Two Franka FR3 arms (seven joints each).
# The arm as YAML. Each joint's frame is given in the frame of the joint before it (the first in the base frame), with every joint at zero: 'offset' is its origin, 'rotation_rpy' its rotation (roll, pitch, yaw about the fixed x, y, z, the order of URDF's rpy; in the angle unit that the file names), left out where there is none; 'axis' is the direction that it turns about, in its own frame. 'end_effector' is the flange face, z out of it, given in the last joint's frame.
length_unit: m
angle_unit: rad
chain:
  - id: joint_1
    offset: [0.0, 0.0, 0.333]
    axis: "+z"
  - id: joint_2
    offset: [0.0, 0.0, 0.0]
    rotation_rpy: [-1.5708, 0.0, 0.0]
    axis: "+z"
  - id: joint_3
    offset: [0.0, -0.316, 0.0]
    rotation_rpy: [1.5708, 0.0, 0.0]
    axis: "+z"
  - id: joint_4
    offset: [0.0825, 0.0, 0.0]
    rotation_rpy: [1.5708, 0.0, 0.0]
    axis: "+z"
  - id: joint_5
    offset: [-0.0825, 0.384, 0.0]
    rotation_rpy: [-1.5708, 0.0, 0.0]
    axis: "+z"
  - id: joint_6
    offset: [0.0, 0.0, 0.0]
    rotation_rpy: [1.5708, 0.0, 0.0]
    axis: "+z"
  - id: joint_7
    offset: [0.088, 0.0, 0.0]
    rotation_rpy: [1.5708, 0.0, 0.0]
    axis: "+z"
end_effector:
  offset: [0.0, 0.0, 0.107]
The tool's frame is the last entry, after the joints.
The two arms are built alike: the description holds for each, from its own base.
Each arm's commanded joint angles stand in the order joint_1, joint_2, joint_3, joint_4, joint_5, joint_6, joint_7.
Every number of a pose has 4 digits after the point.
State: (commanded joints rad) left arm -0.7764 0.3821 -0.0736 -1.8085 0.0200 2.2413 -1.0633; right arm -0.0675 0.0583 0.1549 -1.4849 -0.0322 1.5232 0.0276
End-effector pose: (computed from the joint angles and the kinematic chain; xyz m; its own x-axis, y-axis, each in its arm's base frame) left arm 0.4309 -0.4842 0.3377 0.9784 0.2062 0.0155 0.2051 -0.9774 0.0507; right arm 0.5664 0.0432 0.6284 0.9981 0.0581 -0.0186 0.0586 -0.9980 0.0237
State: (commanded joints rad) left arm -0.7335 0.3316 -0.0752 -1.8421 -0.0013 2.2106 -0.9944; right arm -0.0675 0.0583 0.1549 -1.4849 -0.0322 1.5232 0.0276
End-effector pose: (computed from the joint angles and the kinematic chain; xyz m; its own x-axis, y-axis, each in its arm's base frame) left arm 0.4412 -0.4579 0.3520 0.9818 0.1898 -0.0008 0.1897 -0.9808 0.0455; right arm 0.5664 0.0432 0.6284 0.9981 0.0581 -0.0186 0.0586 -0.9980 0.0237
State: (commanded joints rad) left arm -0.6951 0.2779 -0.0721 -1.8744 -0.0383 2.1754 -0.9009; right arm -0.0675 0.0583 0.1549 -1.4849 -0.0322 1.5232 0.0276
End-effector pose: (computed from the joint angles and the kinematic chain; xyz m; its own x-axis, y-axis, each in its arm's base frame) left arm 0.4489 -0.4315 0.3678 0.9873 0.1567 -0.0263 0.1579 -0.9862 0.0502; right arm 0.5664 0.0432 0.6284 0.9981 0.0581 -0.0186 0.0586 -0.9980 0.0237
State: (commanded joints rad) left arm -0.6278 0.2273 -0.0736 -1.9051 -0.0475 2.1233 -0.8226; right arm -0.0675 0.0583 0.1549 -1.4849 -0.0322 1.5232 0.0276
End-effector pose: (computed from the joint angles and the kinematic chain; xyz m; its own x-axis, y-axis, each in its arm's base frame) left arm 0.4640 -0.3922 0.3802 0.9880 0.1467 -0.0480 0.1483 -0.9884 0.0317; right arm 0.5664 0.0432 0.6284 0.9981 0.0581 -0.0186 0.0586 -0.9980 0.0237
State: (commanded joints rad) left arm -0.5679 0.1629 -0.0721 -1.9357 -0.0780 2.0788 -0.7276; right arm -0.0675 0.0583 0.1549 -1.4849 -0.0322 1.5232 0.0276
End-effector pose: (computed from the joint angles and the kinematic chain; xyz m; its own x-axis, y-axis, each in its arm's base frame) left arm 0.4732 -0.3555 0.4010 0.9898 0.1249 -0.0683 0.1281 -0.9907 0.0449; right arm 0.5664 0.0432 0.6284 0.9981 0.0581 -0.0186 0.0586 -0.9980 0.0237
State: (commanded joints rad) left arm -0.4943 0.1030 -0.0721 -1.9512 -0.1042 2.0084 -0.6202; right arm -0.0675 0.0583 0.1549 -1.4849 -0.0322 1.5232 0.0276
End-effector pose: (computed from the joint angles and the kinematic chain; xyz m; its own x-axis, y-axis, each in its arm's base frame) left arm 0.4832 -0.3136 0.4230 0.9906 0.0972 -0.0968 0.1026 -0.9933 0.0531; right arm 0.5664 0.0432 0.6284 0.9981 0.0581 -0.0186 0.0586 -0.9980 0.0237
